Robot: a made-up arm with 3 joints. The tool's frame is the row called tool. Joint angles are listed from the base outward.
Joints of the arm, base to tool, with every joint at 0 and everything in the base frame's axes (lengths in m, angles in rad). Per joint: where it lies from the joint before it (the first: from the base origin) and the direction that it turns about. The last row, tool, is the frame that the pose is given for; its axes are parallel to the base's.
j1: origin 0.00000 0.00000 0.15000 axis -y
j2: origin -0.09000 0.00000 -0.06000 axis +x
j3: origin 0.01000 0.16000 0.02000 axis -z
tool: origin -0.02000 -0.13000 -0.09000
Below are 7 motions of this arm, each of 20 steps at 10 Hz.
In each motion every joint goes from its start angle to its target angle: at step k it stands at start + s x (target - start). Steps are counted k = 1, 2, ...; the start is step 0. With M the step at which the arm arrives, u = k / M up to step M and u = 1 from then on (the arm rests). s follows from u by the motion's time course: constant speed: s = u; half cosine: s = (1 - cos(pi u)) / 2; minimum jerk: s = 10 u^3 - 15 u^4 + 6 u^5.
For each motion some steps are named. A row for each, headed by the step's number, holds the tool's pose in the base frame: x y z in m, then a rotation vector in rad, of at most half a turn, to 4 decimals.
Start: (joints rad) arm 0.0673 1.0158 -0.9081
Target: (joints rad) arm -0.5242 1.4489 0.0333
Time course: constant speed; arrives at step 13
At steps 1, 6, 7, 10, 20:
1: 0.0040 0.0896 0.1055 0.9776 -0.4563 0.7672
6: -0.0482 0.0779 0.1076 1.2236 -0.1098 0.2878
7: -0.0589 0.0767 0.1122 1.2612 -0.0343 0.1898
10: -0.0882 0.0746 0.1347 1.3514 0.2026 -0.1070
20: -0.1093 0.0732 0.1693 1.4074 0.4523 -0.4061

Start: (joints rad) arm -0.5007 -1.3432 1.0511
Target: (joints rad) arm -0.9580 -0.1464 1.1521
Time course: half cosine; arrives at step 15
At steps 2, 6, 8, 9, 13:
2: -0.2697 -0.0360 0.0876 -1.3267 -0.2525 -0.5581
6: -0.2814 0.0139 0.1203 -1.0998 0.0608 -0.6714
8: -0.2795 0.0488 0.1519 -0.9549 0.2807 -0.7606
9: -0.2749 0.0654 0.1696 -0.8859 0.3903 -0.8084
13: -0.2458 0.1086 0.2262 -0.6905 0.7157 -0.9638

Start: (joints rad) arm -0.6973 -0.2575 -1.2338
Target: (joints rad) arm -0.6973 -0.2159 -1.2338
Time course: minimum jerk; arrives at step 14
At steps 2, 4, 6, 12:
2: -0.0703 0.0772 0.0098 0.2153 0.7603 1.2635
4: -0.0701 0.0776 0.0101 0.2196 0.7572 1.2620
6: -0.0696 0.0785 0.0107 0.2275 0.7517 1.2592
12: -0.0683 0.0808 0.0122 0.2489 0.7366 1.2515

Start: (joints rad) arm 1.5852 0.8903 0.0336
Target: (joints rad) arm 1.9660 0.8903 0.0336
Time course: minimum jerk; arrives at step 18
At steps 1, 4, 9, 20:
1: 0.0817 0.0738 0.0469 0.7142 -1.4557 0.6757
4: 0.0846 0.0738 0.0492 0.7071 -1.4817 0.6884
9: 0.0997 0.0738 0.0641 0.6640 -1.6288 0.7598
20: 0.1141 0.0738 0.0845 0.6062 -1.8014 0.8437

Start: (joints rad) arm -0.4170 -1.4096 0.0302
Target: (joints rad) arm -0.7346 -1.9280 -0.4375
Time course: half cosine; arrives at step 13
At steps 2, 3, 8, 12, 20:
2: -0.1328 -0.0655 0.1026 -1.4153 0.3545 0.3100
3: -0.1288 -0.0669 0.1063 -1.4428 0.3914 0.3595
8: -0.0952 -0.0743 0.1257 -1.6395 0.7070 0.7612
12: -0.0777 -0.0772 0.1290 -1.7322 0.8944 0.9846
20: -0.0770 -0.0774 0.1290 -1.7363 0.9034 0.9951

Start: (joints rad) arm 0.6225 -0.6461 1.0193
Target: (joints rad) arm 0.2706 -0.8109 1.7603
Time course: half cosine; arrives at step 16
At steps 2, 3, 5, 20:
2: -0.0610 0.0468 -0.1167 -0.2696 -0.8768 -1.1764
3: -0.0650 0.0492 -0.1190 -0.2720 -0.8740 -1.2059
5: -0.0764 0.0563 -0.1254 -0.2809 -0.8680 -1.2930
20: -0.1280 0.0899 -0.1514 -0.3649 -0.9042 -1.7497

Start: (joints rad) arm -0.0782 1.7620 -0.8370
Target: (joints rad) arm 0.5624 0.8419 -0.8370
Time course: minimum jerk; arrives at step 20
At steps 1, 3, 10, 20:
1: 0.0039 0.0578 0.1600 1.6596 -0.6754 0.5377
3: 0.0037 0.0594 0.1587 1.6356 -0.6774 0.5588
10: 0.0085 0.0829 0.1288 1.1410 -0.7424 0.8666
20: 0.0364 0.0909 0.0981 0.5579 -0.8528 1.0032

